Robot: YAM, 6 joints.
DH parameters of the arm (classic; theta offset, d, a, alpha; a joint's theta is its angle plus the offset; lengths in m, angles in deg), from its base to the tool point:
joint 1: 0 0.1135 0.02 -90
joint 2: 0 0 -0.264 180
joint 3: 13.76 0 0.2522 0
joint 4: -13.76 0 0.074 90
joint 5: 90 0 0 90
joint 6: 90 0.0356 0 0
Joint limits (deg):
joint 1: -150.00..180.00
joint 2: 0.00..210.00
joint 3: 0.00..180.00
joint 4: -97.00..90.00
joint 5: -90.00..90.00
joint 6: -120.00..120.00
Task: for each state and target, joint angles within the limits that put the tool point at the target. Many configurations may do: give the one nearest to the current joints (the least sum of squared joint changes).
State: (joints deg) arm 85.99 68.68 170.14 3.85 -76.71 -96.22
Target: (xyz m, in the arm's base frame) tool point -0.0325 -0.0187 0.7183
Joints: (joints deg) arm 86.84 84.38 165.01 6.37 -61.96 -96.22
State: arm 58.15 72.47 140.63 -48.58 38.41 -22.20
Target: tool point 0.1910 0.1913 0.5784
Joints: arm 49.73 91.56 133.90 -47.03 38.37 -22.20
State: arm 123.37 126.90 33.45 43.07 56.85 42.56
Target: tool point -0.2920 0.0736 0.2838
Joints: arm 171.57 81.80 41.87 52.45 57.43 42.56
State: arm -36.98 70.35 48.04 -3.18 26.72 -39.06
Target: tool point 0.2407 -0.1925 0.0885
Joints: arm -35.91 104.95 43.80 -1.41 24.49 -39.06
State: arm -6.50 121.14 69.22 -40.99 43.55 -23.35
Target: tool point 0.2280 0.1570 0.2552
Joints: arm 39.39 84.96 65.65 -54.57 40.97 -23.35
